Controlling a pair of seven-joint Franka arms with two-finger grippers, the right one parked.
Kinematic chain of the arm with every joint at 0, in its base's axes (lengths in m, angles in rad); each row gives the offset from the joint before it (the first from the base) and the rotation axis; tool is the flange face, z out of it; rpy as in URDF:
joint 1: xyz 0 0 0.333 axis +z
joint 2: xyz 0 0 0 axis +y
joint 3: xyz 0 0 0.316 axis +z
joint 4: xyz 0.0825 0 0 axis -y
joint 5: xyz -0.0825 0 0.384 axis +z
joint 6: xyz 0 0 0 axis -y
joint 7: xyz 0.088 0 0 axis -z
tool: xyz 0 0 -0.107 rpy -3.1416 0 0
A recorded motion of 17 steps. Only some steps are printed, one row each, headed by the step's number.
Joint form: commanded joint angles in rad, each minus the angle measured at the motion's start. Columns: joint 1, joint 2, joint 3, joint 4, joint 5, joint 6, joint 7.
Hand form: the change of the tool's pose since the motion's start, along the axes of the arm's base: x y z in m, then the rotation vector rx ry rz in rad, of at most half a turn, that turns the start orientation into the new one. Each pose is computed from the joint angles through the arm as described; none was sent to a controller.
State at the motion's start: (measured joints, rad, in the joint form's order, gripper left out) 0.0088 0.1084 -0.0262 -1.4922 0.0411 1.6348 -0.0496
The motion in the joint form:
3: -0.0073 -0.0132 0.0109 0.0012 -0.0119 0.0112 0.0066
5: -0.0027 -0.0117 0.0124 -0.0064 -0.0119 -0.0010 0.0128
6: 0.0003 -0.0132 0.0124 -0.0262 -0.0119 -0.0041 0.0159
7: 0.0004 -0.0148 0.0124 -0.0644 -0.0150 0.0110 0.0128
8: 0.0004 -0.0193 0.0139 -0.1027 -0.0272 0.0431 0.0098
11: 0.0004 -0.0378 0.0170 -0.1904 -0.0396 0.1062 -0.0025
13: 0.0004 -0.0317 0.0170 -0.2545 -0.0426 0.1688 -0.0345
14: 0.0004 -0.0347 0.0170 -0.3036 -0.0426 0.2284 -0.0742
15: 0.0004 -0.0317 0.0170 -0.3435 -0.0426 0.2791 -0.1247
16: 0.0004 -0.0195 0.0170 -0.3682 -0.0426 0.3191 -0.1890
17: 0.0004 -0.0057 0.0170 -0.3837 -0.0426 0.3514 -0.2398
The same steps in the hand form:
3: -0.0025 0.0005 0.0094 -0.0106 -0.0252 -0.0031
5: -0.0035 0.0041 0.0037 -0.0100 -0.0037 -0.0028
6: -0.0049 0.0059 -0.0051 -0.0098 0.0178 -0.0027
7: -0.0055 0.0056 -0.0211 -0.0128 0.0392 0.0003
8: -0.0056 0.0051 -0.0339 -0.0249 0.0408 0.0051
11: -0.0102 0.0056 -0.0596 -0.0370 0.0467 0.0216
13: -0.0093 0.0053 -0.0885 -0.0402 0.0537 0.0543
14: -0.0099 0.0053 -0.1050 -0.0410 0.0395 0.0939
15: -0.0100 0.0053 -0.1214 -0.0423 0.0308 0.1443
16: -0.0081 0.0054 -0.1368 -0.0438 0.0265 0.2085
17: -0.0056 0.0054 -0.1494 -0.0452 0.0226 0.2593

